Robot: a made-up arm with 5 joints.
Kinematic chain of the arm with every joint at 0, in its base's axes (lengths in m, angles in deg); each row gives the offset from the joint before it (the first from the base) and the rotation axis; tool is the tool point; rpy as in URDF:
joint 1: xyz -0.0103 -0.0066 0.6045 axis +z
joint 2: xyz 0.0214 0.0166 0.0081 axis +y
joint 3: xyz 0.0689 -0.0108 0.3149 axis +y
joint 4: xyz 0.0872 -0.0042 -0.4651 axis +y
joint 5: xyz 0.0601 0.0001 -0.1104 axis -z
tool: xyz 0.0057 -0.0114 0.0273 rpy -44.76 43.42 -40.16
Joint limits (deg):
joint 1: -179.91..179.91
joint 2: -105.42..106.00
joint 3: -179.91..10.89
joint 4: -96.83..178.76
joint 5: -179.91..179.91
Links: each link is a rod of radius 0.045 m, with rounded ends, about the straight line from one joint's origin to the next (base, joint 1, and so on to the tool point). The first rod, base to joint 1, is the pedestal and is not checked.
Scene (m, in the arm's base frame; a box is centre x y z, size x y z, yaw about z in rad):
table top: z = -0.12
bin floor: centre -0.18 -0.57 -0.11 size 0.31 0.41 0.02 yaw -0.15
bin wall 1: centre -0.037 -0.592 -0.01 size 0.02 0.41 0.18 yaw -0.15
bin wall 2: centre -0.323 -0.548 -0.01 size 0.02 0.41 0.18 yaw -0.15
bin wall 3: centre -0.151 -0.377 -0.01 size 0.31 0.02 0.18 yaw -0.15
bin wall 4: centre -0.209 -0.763 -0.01 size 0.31 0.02 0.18 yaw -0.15
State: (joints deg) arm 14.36 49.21 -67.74 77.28 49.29
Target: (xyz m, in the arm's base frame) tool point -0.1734 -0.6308 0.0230
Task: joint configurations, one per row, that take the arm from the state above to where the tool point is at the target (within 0.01 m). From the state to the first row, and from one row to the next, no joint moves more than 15 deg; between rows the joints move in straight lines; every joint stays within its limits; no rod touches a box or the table.
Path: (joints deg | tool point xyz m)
1: -0.40 51.52 -71.38 75.30 48.52 | 0.5034 -0.0203 0.2541
2: -15.16 53.83 -75.02 73.31 47.74 | 0.5026 -0.1561 0.2459
3: -29.92 56.14 -78.66 71.33 46.97 | 0.4648 -0.2919 0.2380
4: -44.67 58.45 -82.30 69.34 46.20 | 0.3903 -0.4171 0.2305
5: -59.43 60.77 -85.94 67.36 45.42 | 0.2820 -0.5218 0.2232
6: -74.19 63.08 -89.58 65.37 44.65 | 0.1460 -0.5968 0.2165
7: -88.95 65.39 -93.22 63.39 43.88 | -0.0093 -0.6348 0.2102
8: -103.71 67.70 -96.86 61.40 43.11 | -0.1734 -0.6308 0.2043
9: -103.70 78.51 -107.22 55.62 42.12 | -0.1761 -0.6420 0.1420
10: -103.70 89.32 -117.59 49.85 41.14 | -0.1761 -0.6419 0.0809
11: -103.69 100.13 -127.96 44.07 40.15 | -0.1734 -0.6308 0.0230

